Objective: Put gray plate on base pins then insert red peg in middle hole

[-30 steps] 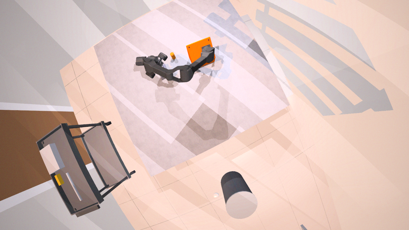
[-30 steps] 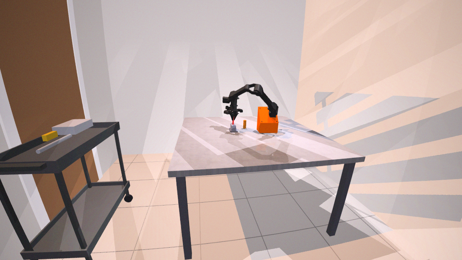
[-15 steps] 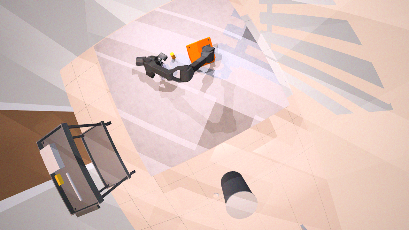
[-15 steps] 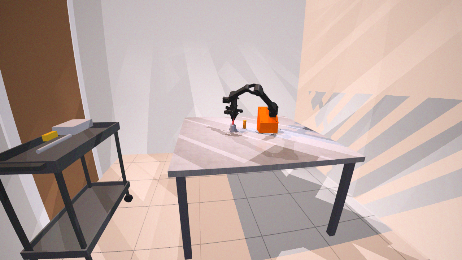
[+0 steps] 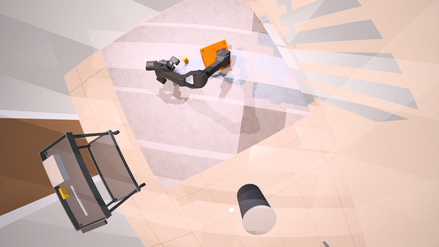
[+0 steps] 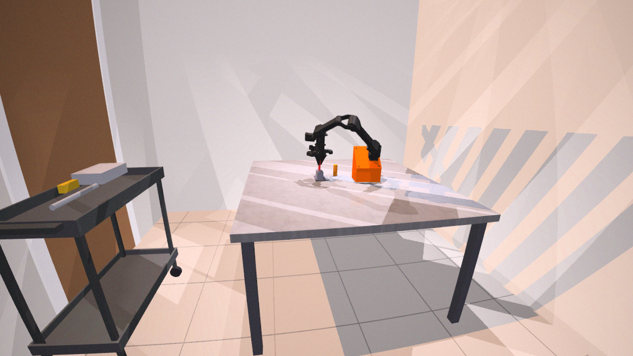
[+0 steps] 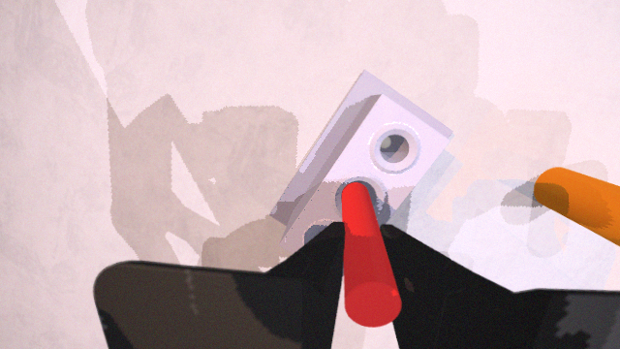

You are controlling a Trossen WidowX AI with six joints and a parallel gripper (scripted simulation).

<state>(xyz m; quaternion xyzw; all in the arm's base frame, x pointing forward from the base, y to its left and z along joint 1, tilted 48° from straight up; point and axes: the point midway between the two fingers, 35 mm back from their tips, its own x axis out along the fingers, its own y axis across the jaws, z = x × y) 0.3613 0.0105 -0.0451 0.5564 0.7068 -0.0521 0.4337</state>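
Right now the red peg is right at my gripper tip. Also, from my gripper tip: orange cylinder: 12 cm behind, 8 cm to the right, 6 cm below; gray plate: 5 cm below; gray base: 9 cm below.
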